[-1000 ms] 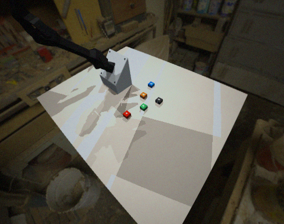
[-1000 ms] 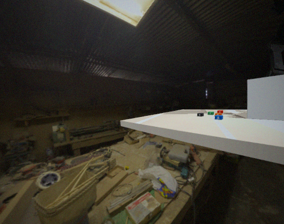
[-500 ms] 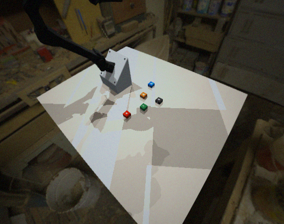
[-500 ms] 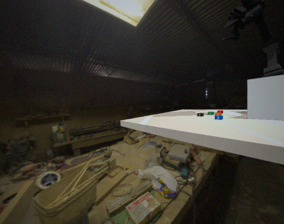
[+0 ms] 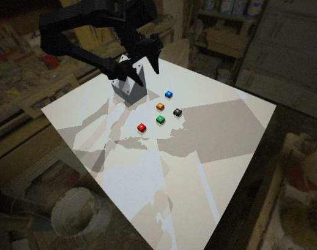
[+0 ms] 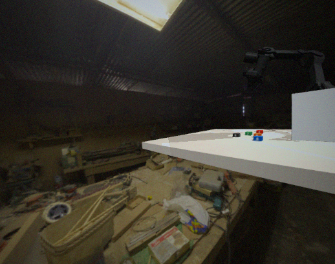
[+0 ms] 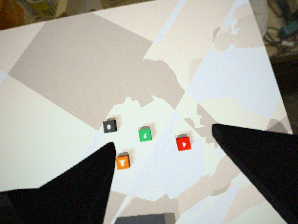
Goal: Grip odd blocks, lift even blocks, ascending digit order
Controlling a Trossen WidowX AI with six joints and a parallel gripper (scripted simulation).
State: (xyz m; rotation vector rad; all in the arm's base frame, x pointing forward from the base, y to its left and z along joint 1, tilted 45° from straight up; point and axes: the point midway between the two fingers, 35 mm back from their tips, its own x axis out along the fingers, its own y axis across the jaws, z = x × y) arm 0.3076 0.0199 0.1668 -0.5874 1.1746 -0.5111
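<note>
My gripper tip is 260 mm above the black block, 130 mm to the right of it and 50 mm short of it. The rest, counted from my gripper tip: orange block 260 mm below, 110 mm to the left, 50 mm behind; green block 260 mm below, 30 mm to the left; red block 260 mm below, 60 mm to the right, 40 mm behind.
</note>
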